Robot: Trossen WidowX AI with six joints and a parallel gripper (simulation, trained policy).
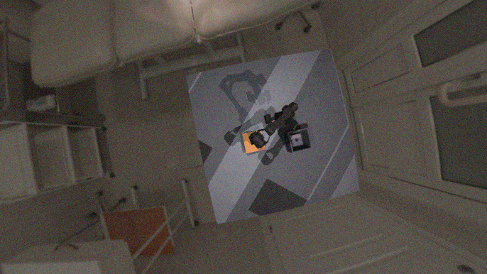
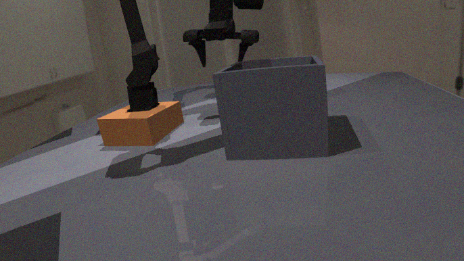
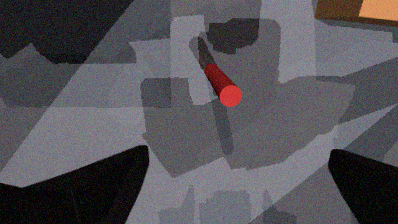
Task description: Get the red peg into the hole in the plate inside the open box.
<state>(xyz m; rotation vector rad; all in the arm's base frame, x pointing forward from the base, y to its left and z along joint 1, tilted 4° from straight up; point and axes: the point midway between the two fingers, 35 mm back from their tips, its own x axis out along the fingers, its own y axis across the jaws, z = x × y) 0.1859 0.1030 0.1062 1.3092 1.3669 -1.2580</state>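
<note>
Now: the red peg 8 cm below my gripper tip, 2 cm to the right of it and 1 cm behind it. Also, from my gripper tip: plate 23 cm to the right, 13 cm ahead, 7 cm below.
</note>
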